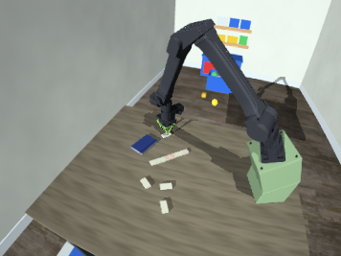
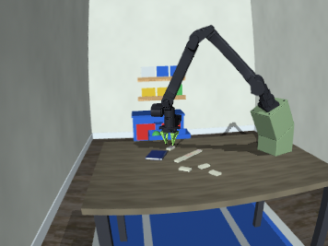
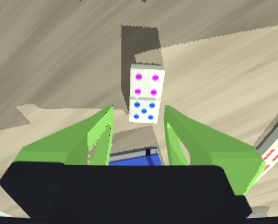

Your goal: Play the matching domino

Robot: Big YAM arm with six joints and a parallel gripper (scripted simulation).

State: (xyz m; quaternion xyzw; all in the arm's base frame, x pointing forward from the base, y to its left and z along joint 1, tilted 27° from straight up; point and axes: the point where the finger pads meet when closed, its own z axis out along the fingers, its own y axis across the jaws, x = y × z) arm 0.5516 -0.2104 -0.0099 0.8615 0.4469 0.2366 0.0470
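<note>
Right now the domino is 10 mm behind my hand and 30 mm below it.
</note>
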